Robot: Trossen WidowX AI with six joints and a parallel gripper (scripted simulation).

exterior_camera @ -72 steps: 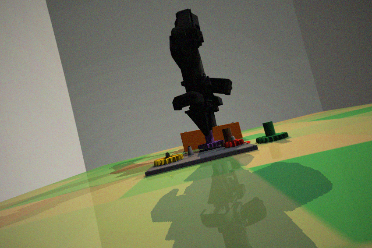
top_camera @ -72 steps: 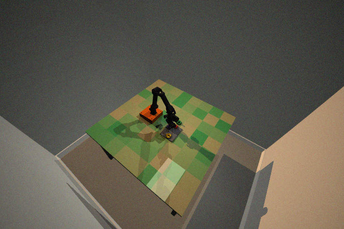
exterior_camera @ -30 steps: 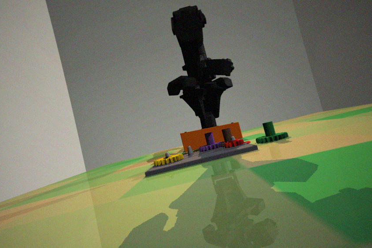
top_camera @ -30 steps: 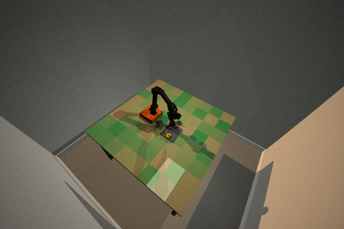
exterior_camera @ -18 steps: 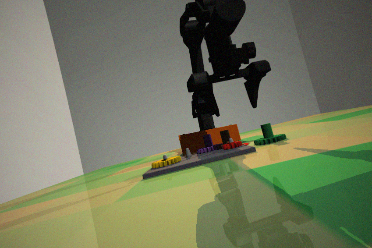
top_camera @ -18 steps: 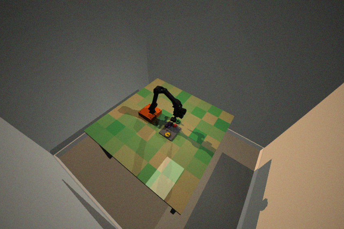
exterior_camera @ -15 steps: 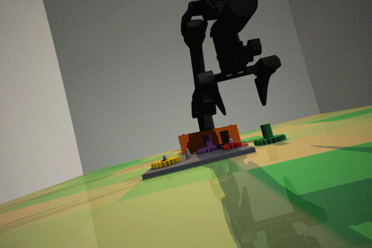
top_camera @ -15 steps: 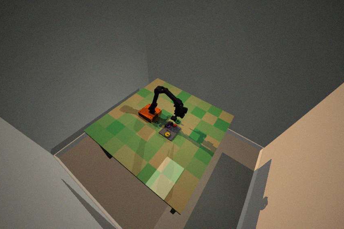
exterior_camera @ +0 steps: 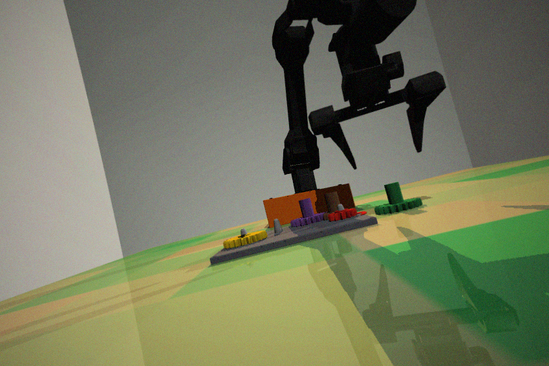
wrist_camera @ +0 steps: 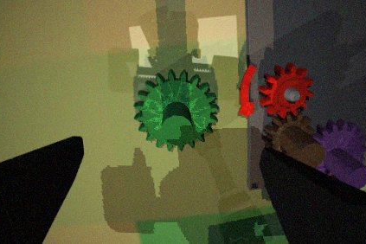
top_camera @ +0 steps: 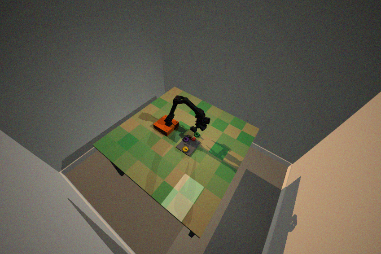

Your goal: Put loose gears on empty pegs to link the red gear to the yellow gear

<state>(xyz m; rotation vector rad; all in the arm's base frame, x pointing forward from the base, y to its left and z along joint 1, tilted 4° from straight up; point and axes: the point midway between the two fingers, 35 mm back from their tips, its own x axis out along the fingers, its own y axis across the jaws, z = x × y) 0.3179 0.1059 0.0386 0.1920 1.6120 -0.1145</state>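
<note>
Right now my gripper tip is 6 cm above the green gear. The rest, counted from my gripper tip: red gear 1 cm ahead, 8 cm to the right, 6 cm below; then brown gear 3 cm behind, 9 cm to the right, 5 cm below; then red arrow 1 cm ahead, 6 cm to the right, 7 cm below.
</note>
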